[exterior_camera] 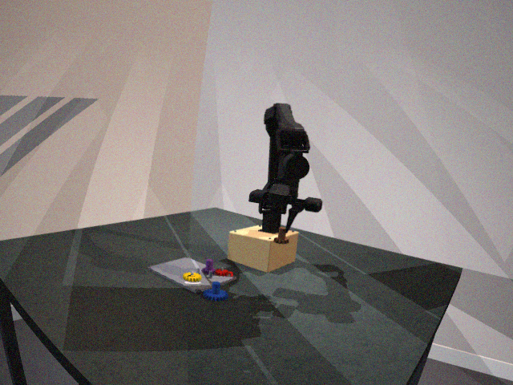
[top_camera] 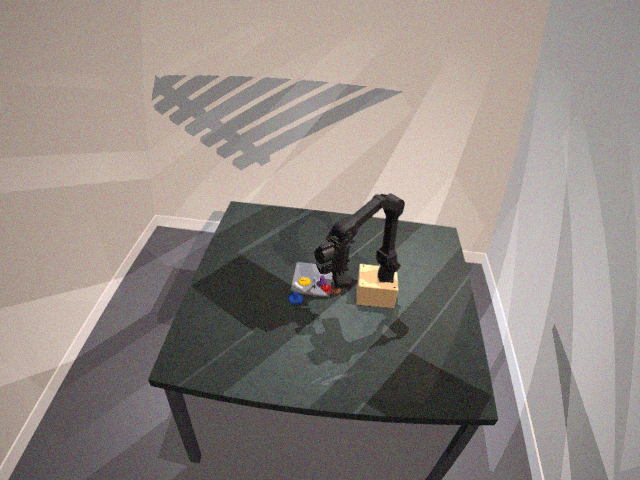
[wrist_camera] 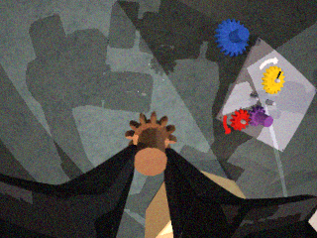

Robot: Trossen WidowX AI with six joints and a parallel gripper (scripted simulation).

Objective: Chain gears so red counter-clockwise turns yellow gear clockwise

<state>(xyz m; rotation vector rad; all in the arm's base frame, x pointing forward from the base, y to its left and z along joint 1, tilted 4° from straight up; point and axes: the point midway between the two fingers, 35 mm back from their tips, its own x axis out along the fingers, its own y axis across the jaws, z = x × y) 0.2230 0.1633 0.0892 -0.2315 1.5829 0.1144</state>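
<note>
The purple gear lies 50 mm ahead of my gripper tip, 200 mm to the right of it and 150 mm below it. The rest, counted from my gripper tip: blue gear (160 mm ahead, 90 mm to the right, 150 mm below); red gear (30 mm ahead, 170 mm to the right, 150 mm below); brown gear (10 mm below).
</note>
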